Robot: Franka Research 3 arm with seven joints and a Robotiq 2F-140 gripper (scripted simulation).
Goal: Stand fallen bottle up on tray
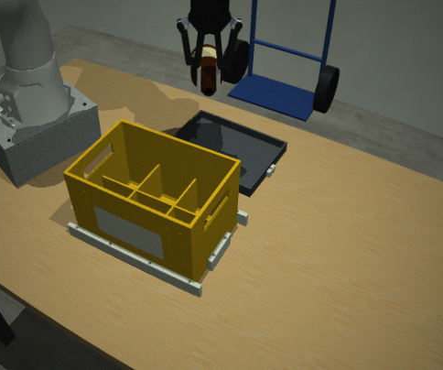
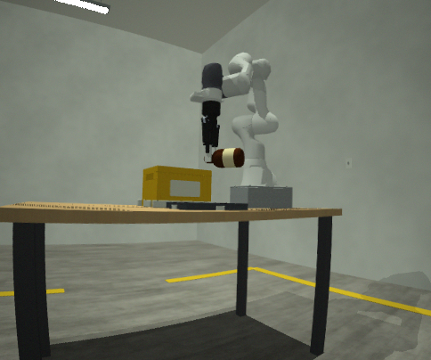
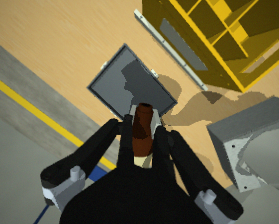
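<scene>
My gripper is now 30 mm past the bottle, 40 mm to the right of it and 20 mm above it. From my hand the other things lie so: yellow crate: 30 mm ahead, 250 mm to the right, 130 mm below; then tray: 30 mm ahead, 20 mm to the left, 200 mm below.
</scene>
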